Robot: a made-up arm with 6 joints.
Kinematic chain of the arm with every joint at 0, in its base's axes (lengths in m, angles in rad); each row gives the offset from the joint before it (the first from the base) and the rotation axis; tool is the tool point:
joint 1: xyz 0 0 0.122 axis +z
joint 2: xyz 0 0.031 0 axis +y
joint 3: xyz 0 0 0.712 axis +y
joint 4: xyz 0 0 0.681 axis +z
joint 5: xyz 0 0 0 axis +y
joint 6: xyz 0 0 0.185 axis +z
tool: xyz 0 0 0
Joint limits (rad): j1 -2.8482..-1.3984 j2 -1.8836..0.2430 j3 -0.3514..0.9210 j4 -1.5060..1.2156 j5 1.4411..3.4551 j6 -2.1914..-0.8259
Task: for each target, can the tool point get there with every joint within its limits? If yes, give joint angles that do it. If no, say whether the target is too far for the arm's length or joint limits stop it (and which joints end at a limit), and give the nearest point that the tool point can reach.
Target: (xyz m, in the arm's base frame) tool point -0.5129 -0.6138 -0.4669
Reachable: no: joint limits stop it (at a limit: joint 2, joint 3) | nearest point -0.5115 -0.6121 0.8975 | short by 1.364 m
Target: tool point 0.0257 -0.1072 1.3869
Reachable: yes | joints -1.6163 0.0751 -0.2046 -0.0038 2.4089 -1.4766
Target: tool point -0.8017 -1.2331 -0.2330
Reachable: no: joint limits stop it (at a limit: joint 2, joint 3) | nearest point -0.4806 -0.7392 0.9179 | short by 1.293 m
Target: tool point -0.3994 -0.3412 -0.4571
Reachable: no: joint limits stop it (at a limit: joint 2, joint 3) | nearest point -0.5818 -0.4970 0.9004 | short by 1.378 m
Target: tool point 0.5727 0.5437 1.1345
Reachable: yes | joints -2.3117 -0.6979 -0.1542 0.1816 2.3132 -1.2549
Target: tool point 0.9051 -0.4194 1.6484
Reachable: no: too far | nearest point 0.6549 -0.0142 1.3979 | short by 0.538 m
